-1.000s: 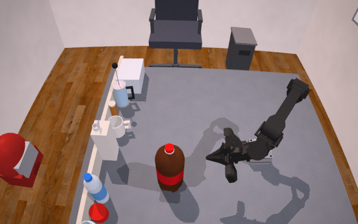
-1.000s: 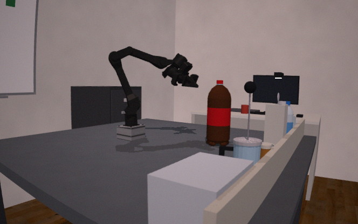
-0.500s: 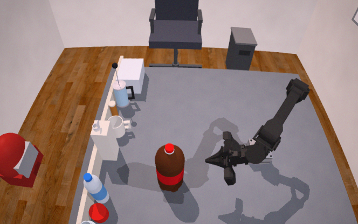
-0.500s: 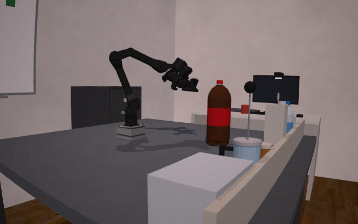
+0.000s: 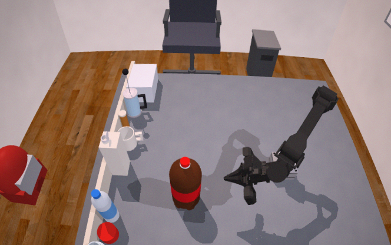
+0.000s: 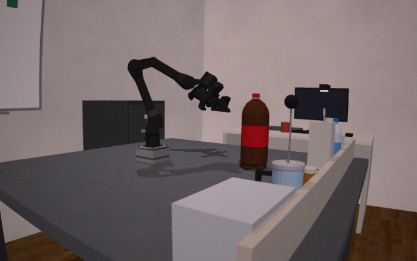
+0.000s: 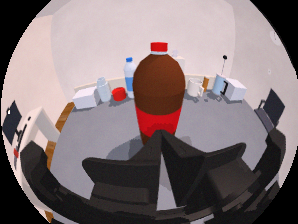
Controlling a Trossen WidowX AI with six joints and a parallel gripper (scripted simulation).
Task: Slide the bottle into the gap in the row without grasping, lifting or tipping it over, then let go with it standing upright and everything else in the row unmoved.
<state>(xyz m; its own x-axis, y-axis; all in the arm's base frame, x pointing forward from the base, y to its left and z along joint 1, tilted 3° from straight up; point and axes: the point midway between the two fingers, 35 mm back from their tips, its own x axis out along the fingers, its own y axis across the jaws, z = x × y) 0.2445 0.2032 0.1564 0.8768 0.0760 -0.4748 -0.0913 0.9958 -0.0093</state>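
Right now the brown cola bottle is 160 mm ahead of my hand and 90 mm below it. From my hand the other things lie so: red cup (420 mm ahead, 220 mm to the left, 220 mm below); low beige rail (520 mm ahead, 190 mm below, 80 mm to the right); water bottle (440 mm ahead, 140 mm to the left, 130 mm below).
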